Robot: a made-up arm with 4 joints. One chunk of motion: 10 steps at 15 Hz.
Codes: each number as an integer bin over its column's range. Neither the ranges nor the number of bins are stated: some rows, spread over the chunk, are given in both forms.
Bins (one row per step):
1: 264 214 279 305 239 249
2: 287 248 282 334 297 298
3: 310 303 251 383 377 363
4: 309 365 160 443 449 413
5: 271 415 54 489 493 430
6: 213 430 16 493 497 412
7: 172 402 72 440 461 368
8: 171 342 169 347 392 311
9: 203 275 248 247 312 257
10: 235 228 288 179 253 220
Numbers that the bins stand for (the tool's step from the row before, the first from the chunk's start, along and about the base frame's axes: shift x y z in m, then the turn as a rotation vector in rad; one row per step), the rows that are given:
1: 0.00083 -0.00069 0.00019 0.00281 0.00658 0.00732
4: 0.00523 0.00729 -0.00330 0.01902 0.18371 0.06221
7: -0.00817 0.00924 -0.00589 0.01866 0.19383 0.04715
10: -0.00201 0.00005 0.00045 -0.01198 0.01839 -0.00238
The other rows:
2: 0.00308 0.00110 0.00028 0.00622 0.05550 0.02372
3: 0.00533 0.00401 -0.00063 0.01197 0.12298 0.04547
5: 0.00152 0.00993 -0.00641 0.02442 0.22082 0.06789
6: -0.00416 0.01072 -0.00753 0.02489 0.22419 0.06187
8: -0.00827 0.00607 -0.00304 0.00774 0.13563 0.02807
9: -0.00514 0.00253 -0.00072 -0.00400 0.06815 0.01000

